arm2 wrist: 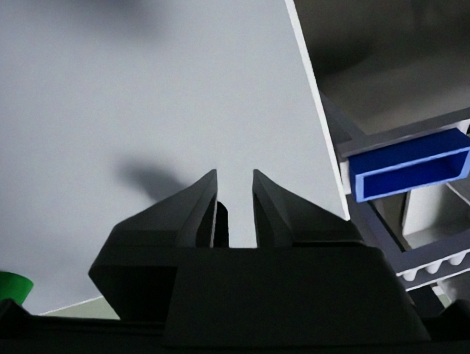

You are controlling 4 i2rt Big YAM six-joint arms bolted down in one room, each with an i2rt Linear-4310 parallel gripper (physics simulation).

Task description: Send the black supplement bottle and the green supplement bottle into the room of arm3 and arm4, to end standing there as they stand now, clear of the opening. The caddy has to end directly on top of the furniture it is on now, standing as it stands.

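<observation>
The black supplement bottle (222, 225) is a dark rounded shape on the pale table top (210, 90). It is mostly hidden behind the left-hand finger and the body of arm2's gripper (235, 174). That gripper is partly open, and pale table shows between its fingers to the right of the bottle; the bottle does not fill the gap. The green supplement bottle (15, 287) shows in part at the lower left, away from the fingers. No caddy can be made out for certain. The grippers of arm1, arm3 and arm4 do not show.
A blue open box (407, 157) sits at a grey frame (380, 232) just right of the table's right edge. A white-walled bin shape (425, 215) shows inside the frame. Dark floor (400, 75) lies beyond the table at the upper right. Soft shadows fall on the table top.
</observation>
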